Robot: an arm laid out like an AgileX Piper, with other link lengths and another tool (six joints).
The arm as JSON. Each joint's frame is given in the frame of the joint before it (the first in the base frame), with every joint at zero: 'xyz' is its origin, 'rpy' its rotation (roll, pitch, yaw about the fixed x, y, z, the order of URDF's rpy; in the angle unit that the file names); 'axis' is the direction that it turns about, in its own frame. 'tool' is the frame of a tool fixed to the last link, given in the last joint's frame.
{
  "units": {
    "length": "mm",
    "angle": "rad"
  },
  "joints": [
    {
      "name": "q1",
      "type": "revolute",
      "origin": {
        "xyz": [
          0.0,
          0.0,
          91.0
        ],
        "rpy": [
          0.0,
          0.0,
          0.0
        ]
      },
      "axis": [
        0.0,
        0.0,
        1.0
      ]
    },
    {
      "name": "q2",
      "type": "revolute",
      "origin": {
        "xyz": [
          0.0,
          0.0,
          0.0
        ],
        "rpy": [
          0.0,
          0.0,
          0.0
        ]
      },
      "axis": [
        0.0,
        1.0,
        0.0
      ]
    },
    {
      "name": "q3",
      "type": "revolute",
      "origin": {
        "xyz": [
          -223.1,
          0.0,
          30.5
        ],
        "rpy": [
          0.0,
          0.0,
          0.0
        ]
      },
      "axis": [
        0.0,
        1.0,
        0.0
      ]
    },
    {
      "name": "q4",
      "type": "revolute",
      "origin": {
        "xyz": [
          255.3,
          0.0,
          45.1
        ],
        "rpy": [
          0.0,
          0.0,
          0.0
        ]
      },
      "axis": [
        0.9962,
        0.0,
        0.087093
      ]
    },
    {
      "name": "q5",
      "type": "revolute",
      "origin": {
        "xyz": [
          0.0,
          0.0,
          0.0
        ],
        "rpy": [
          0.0,
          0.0,
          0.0
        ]
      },
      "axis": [
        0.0,
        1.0,
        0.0
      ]
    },
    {
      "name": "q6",
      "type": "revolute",
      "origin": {
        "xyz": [
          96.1,
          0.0,
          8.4
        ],
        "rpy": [
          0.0,
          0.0,
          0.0
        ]
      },
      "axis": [
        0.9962,
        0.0,
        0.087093
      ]
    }
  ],
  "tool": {
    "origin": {
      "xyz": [
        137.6,
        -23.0,
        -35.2
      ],
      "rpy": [
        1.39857,
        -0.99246,
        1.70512
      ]
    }
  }
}
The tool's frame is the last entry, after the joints.
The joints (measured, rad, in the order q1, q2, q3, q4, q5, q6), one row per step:
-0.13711, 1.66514, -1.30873, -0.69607, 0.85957, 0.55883
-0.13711, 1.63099, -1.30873, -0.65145, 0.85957, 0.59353
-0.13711, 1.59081, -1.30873, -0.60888, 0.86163, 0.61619
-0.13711, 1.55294, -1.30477, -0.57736, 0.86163, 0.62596
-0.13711, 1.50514, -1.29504, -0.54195, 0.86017, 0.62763
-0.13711, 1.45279, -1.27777, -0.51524, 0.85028, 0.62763
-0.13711, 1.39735, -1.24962, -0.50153, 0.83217, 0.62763
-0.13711, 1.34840, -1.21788, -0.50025, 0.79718, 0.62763
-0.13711, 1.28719, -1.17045, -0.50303, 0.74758, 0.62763
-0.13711, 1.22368, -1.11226, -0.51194, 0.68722, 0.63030
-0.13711, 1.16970, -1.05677, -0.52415, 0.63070, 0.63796
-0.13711, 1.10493, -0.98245, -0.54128, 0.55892, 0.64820
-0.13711, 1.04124, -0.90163, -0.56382, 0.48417, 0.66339
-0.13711, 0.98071, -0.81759, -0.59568, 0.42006, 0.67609
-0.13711, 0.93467, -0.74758, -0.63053, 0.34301, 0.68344
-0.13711, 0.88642, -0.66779, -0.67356, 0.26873, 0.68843
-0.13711, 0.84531, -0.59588, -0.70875, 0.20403, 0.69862
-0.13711, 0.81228, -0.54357, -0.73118, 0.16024, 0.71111
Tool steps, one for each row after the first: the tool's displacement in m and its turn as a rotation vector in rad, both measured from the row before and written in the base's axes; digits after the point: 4 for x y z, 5 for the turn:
0.0001, 0.0090, 0.0062, 0.05255, -0.05827, -0.03668
-0.0002, 0.0084, 0.0092, 0.04567, -0.05539, -0.02698
-0.0008, 0.0062, 0.0089, 0.03066, -0.04264, -0.01276
-0.0020, 0.0069, 0.0105, 0.03029, -0.04453, -0.00546
-0.0021, 0.0058, 0.0110, 0.02087, -0.04691, 0.00215
-0.0030, 0.0040, 0.0100, 0.00830, -0.04466, 0.00778
-0.0003, 0.0023, 0.0089, -0.00442, -0.04775, 0.01671
-0.0010, 0.0027, 0.0091, -0.00972, -0.05647, 0.02394
-0.0011, 0.0029, 0.0073, -0.01414, -0.05753, 0.02798
-0.0011, 0.0028, 0.0045, -0.01232, -0.04869, 0.02406
-0.0020, 0.0041, 0.0025, -0.01515, -0.05363, 0.03176
-0.0026, 0.0048, -0.0004, -0.01473, -0.04891, 0.03316
-0.0049, 0.0037, -0.0045, -0.02279, -0.03034, 0.03172
-0.0002, 0.0050, -0.0019, -0.02953, -0.03694, 0.04439
-0.0024, 0.0055, -0.0061, -0.03650, -0.02366, 0.04800
-0.0026, 0.0066, -0.0078, -0.02186, -0.01776, 0.04267
-0.0026, 0.0055, -0.0059, -0.00736, -0.01426, 0.02850

